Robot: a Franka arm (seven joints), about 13 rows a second.
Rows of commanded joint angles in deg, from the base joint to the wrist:
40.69, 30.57, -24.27, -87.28, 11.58, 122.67, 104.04
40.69, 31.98, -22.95, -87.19, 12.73, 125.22, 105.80
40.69, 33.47, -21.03, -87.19, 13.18, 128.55, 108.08
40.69, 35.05, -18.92, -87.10, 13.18, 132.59, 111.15
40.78, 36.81, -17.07, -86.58, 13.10, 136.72, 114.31
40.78, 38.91, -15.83, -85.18, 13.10, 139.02, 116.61
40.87, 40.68, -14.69, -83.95, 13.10, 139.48, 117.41
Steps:
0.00, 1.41, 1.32, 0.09, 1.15, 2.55, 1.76
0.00, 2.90, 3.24, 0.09, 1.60, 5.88, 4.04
0.00, 4.48, 5.35, 0.18, 1.60, 9.92, 7.11
0.09, 6.24, 7.20, 0.70, 1.52, 14.05, 10.27
0.09, 8.34, 8.44, 2.10, 1.52, 16.35, 12.57
0.18, 10.11, 9.58, 3.33, 1.52, 16.81, 13.37

